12 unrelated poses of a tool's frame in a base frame.
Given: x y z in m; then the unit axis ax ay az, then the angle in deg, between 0 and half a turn.
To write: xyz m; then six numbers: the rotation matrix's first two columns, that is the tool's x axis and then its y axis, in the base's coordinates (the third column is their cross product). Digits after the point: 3 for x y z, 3 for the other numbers.
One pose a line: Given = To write
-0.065 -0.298 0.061 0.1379 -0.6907 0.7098 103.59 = -0.065 -0.298 0.061 -0.211 0.572 0.792 -0.808 0.354 -0.471
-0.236 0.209 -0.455 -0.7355 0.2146 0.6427 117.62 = -0.236 0.209 -0.455 0.328 0.338 -0.882 -0.800 -0.396 -0.450
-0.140 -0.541 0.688 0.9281 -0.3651 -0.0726 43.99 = -0.140 -0.541 0.688 0.961 -0.145 0.235 -0.045 0.757 0.652
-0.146 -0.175 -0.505 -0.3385 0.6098 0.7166 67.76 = -0.146 -0.175 -0.505 0.450 0.535 -0.715 -0.792 0.610 -0.042
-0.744 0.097 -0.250 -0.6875 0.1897 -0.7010 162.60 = -0.744 0.097 -0.250 -0.031 -0.464 0.885 -0.045 -0.884 -0.465
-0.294 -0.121 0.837 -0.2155 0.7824 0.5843 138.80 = -0.294 -0.121 0.837 -0.671 0.089 -0.736 -0.680 0.320 0.659
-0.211 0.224 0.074 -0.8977 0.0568 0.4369 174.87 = -0.211 0.224 0.074 0.613 -0.063 -0.788 -0.141 -0.990 -0.031
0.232 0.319 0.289 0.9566 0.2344 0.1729 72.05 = 0.232 0.319 0.289 0.941 0.320 -0.109 -0.009 0.346 0.938
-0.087 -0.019 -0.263 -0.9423 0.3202 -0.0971 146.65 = -0.087 -0.019 -0.263 0.794 -0.607 -0.008 -0.500 -0.647 -0.575
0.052 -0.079 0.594 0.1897 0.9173 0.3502 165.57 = 0.052 -0.079 0.594 -0.898 0.430 -0.098 0.255 0.688 0.680
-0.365 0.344 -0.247 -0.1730 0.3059 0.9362 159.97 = -0.365 0.344 -0.247 -0.881 0.218 -0.419 -0.423 -0.758 0.496
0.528 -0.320 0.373 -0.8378 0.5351 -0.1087 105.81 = 0.528 -0.320 0.373 0.621 -0.675 -0.399 -0.466 0.092 -0.880
